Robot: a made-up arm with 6 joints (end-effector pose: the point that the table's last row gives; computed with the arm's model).
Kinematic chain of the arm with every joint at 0, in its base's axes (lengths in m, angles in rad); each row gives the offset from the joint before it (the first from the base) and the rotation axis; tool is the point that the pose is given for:
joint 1: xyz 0 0 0.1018 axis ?
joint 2: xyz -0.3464 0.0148 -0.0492 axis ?
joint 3: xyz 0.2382 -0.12 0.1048 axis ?
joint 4: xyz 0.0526 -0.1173 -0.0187 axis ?
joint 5: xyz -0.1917 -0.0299 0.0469 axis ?
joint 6: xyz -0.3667 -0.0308 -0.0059 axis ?
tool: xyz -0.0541 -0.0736 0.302
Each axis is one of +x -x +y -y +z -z.
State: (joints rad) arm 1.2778 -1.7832 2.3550 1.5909 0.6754 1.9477
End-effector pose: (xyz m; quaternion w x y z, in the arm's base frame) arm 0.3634 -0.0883 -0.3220 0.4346 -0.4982 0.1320 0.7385
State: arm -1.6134 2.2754 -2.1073 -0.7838 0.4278 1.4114
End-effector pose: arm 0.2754 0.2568 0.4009 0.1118 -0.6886 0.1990 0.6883
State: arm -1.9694 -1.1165 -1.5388 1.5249 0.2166 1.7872
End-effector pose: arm -0.3705 -0.2518 0.1089 0.7779 -0.1184 0.3415 -0.5140
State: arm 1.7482 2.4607 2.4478 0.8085 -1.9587 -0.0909
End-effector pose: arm 0.2704 -0.0165 0.3368 0.5862 -0.0432 -0.1126 0.8012
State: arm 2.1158 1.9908 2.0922 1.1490 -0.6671 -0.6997
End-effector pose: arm 0.5396 0.7342 -0.0237 0.0431 -0.2605 -0.3306 -0.9061
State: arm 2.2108 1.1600 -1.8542 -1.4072 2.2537 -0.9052
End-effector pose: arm -0.6642 0.1525 -0.2953 0.4060 -0.7944 -0.2355 0.3855
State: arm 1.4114 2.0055 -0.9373 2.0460 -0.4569 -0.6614
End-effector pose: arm -0.0297 -0.1510 0.7763 0.3445 0.2436 0.4732 -0.7733
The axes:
joint 1: -y
joint 2: -x
joint 3: +y
joint 4: -y
joint 5: +z
joint 6: +y

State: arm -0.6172 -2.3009 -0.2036 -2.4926 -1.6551 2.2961
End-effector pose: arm -0.2081 -0.1741 -0.2716 0.4432 0.3383 -0.7818 -0.2792
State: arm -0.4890 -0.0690 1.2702 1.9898 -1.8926 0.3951
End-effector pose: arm -0.3646 0.0533 0.4431 0.5623 0.2681 0.0675 -0.7794
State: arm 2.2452 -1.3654 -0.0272 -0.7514 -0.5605 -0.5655
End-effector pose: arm 0.2208 -0.7527 -0.2692 0.5465 0.3173 -0.6783 0.3749
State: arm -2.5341 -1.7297 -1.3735 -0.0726 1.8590 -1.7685
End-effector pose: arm -0.5463 -0.0699 0.8627 0.8981 0.0894 -0.4149 -0.1154
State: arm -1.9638 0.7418 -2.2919 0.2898 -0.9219 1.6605
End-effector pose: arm 0.0471 -0.2377 -0.0252 0.7301 0.3350 0.5768 0.1485
